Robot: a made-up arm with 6 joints. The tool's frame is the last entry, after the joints.
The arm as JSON. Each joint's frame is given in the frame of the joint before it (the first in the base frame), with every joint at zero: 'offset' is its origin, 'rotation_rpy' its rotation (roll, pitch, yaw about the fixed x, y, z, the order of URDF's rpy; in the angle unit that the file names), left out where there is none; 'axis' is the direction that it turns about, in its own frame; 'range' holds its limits. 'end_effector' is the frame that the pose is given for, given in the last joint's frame.
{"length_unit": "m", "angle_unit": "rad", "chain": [
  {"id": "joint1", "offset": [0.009, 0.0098, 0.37], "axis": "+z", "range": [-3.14, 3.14]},
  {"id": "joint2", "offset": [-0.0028, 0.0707, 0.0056], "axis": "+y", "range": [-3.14, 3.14]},
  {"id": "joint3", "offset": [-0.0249, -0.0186, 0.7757], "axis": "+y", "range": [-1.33, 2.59]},
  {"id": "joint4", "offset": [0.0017, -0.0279, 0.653], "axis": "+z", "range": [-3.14, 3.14]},
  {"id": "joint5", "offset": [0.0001, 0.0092, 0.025], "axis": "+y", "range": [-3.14, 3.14]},
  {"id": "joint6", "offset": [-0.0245, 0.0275, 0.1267], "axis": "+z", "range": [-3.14, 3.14]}
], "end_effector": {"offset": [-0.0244, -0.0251, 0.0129], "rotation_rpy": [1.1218, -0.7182, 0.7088]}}
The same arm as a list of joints. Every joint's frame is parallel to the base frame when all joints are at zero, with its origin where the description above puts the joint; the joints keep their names.
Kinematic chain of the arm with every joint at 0, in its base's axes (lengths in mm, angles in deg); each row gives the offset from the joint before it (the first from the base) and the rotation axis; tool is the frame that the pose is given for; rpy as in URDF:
joint1: xyz 9 9.8 370 axis +z
joint2: xyz -2.8 70.7 5.6 axis +y
joint3: xyz -24.9 -18.6 775.7 axis +y
joint4: xyz 1.7 -27.9 653 axis +z
joint5: xyz 0.1 9.2 25 axis +y
joint6: xyz -24.5 27.5 126.7 axis +z
tool: xyz -24.4 -25.1 12.9 rpy 64.27 -41.15 40.61
Joint limits (deg, base to tool): -179.91..179.91 -179.91..179.91 -76.2..148.4 -179.91..179.91 -179.91..179.91 -179.91..179.91

